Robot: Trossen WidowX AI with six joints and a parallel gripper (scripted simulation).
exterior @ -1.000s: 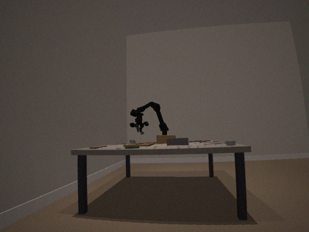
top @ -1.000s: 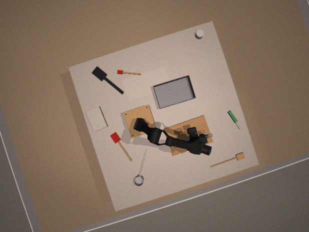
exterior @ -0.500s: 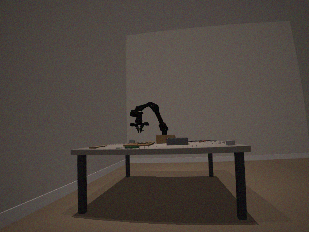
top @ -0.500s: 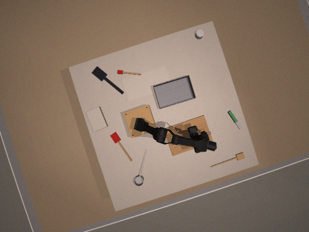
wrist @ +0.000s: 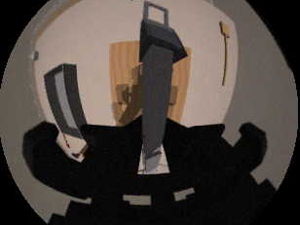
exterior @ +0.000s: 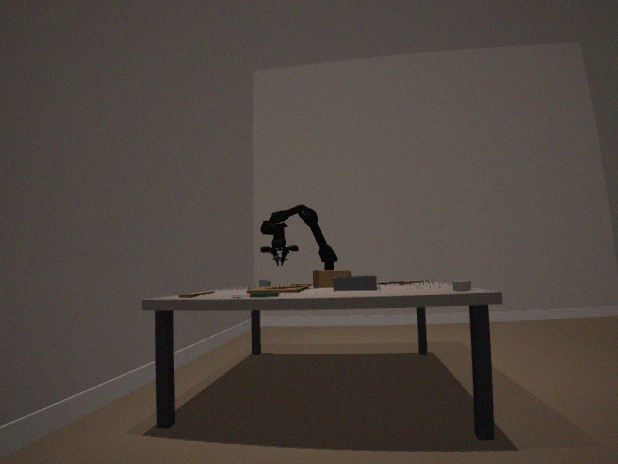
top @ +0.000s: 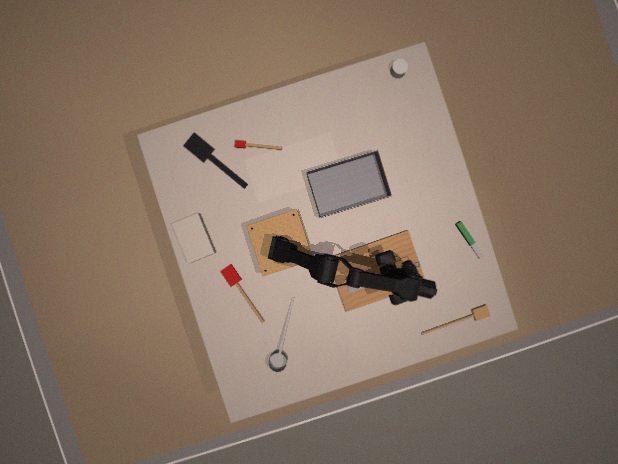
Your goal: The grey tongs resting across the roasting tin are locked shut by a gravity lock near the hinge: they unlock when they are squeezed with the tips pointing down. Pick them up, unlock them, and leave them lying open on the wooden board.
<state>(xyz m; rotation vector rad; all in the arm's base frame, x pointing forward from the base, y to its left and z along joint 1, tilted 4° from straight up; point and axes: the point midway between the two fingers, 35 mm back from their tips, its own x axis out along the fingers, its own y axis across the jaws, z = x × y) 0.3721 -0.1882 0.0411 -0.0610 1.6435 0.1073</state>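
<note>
Right now the wooden board is 12 cm below my gripper tip and 1 cm behind it. Also, from my gripper tip: red spatula 59 cm behind, 12 cm below, 6 cm to the left; grey roasting tin 38 cm to the left, 10 cm below, 4 cm behind; green-handled tool 41 cm ahead, 12 cm below, 2 cm to the left.
</note>
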